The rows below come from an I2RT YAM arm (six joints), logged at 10 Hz.
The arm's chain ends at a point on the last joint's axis. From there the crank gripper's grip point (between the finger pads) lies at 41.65 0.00 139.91 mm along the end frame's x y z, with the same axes.
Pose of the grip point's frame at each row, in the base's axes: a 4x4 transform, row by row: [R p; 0 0 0 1], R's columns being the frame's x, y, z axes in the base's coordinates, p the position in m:
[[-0.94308, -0.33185, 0.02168, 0.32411], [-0.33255, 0.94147, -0.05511, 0.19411], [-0.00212, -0.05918, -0.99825, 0.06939], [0, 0, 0, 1]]
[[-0.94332, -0.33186, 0.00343, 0.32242], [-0.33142, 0.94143, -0.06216, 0.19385], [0.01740, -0.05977, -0.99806, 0.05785], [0, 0, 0, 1]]
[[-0.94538, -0.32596, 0.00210, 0.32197], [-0.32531, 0.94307, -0.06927, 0.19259], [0.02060, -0.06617, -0.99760, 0.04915], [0, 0, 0, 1]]
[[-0.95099, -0.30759, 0.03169, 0.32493], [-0.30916, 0.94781, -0.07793, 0.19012], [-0.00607, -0.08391, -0.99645, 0.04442], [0, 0, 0, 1]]
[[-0.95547, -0.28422, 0.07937, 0.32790], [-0.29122, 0.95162, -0.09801, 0.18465], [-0.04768, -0.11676, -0.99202, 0.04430], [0, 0, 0, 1]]
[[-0.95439, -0.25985, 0.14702, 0.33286], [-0.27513, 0.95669, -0.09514, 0.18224], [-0.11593, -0.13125, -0.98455, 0.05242], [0, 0, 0, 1]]
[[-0.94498, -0.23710, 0.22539, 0.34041], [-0.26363, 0.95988, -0.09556, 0.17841], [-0.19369, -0.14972, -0.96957, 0.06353], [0, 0, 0, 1]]
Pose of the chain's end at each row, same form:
[[-0.94308, -0.33185, 0.02168, 0.36036], [-0.33255, 0.94147, -0.05511, 0.21567], [-0.00212, -0.05918, -0.99825, 0.20914], [0, 0, 0, 1]]
[[-0.94332, -0.33186, 0.00343, 0.36123], [-0.33142, 0.94143, -0.06216, 0.21635], [0.01740, -0.05977, -0.99806, 0.19676], [0, 0, 0, 1]]
[[-0.94538, -0.32596, 0.00210, 0.36105], [-0.32531, 0.94307, -0.06927, 0.21583], [0.02060, -0.06617, -0.99760, 0.18787], [0, 0, 0, 1]]
[[-0.95099, -0.30759, 0.03169, 0.36010], [-0.30916, 0.94781, -0.07793, 0.21390], [-0.00607, -0.08391, -0.99645, 0.18409], [0, 0, 0, 1]]
[[-0.95547, -0.28422, 0.07937, 0.35659], [-0.29122, 0.95162, -0.09801, 0.21049], [-0.04768, -0.11676, -0.99202, 0.18508], [0, 0, 0, 1]]
[[-0.95439, -0.25985, 0.14702, 0.35204], [-0.27513, 0.95669, -0.09514, 0.20701], [-0.11593, -0.13125, -0.98455, 0.19500], [0, 0, 0, 1]]
[[-0.94498, -0.23710, 0.22539, 0.34823], [-0.26363, 0.95988, -0.09556, 0.20276], [-0.19369, -0.14972, -0.96957, 0.20725], [0, 0, 0, 1]]

